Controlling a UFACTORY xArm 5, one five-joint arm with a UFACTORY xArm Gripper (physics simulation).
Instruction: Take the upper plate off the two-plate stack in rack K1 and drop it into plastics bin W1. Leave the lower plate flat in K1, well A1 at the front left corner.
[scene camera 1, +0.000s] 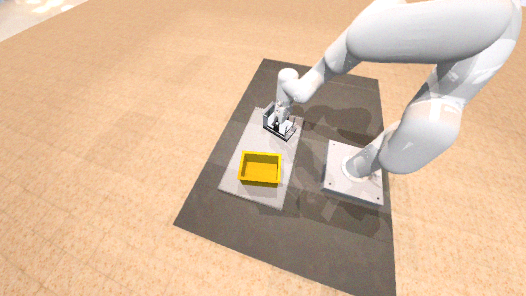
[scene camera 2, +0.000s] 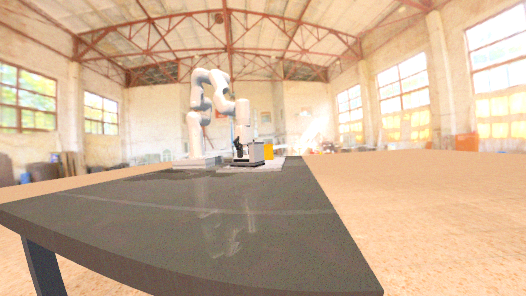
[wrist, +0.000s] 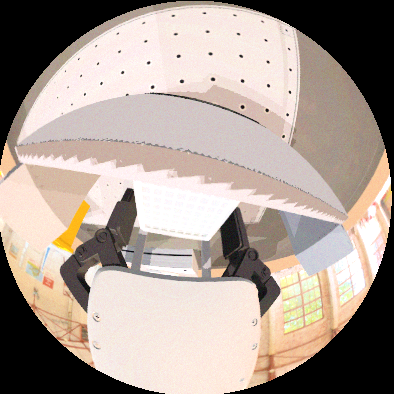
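Rack K1 (scene camera 1: 266, 120) (scene camera 2: 257, 153) stands at the far end of the pale perforated board, with grey upright walls. A white plate (wrist: 184, 212) with rows of wells lies flat in the rack. The boundary between upper and lower plate cannot be made out, and well A1 cannot be identified. My gripper (scene camera 1: 277, 126) (scene camera 2: 239, 151) (wrist: 182, 207) is open and points down inside the rack area. Its dark fingers show on either side of the plate in the wrist view, with nothing gripped. Yellow plastics bin W1 (scene camera 1: 260, 183) (scene camera 2: 268, 151) (wrist: 75, 229) stands on the same board.
The pale board (scene camera 1: 230, 185) (wrist: 195, 42) lies on the dark table (scene camera 1: 300, 240) (scene camera 2: 200, 225). The robot's base plate (scene camera 1: 335, 180) (scene camera 2: 187, 163) is beside the board. A large grey wall surface (wrist: 175, 120) crosses the wrist view close to the camera.
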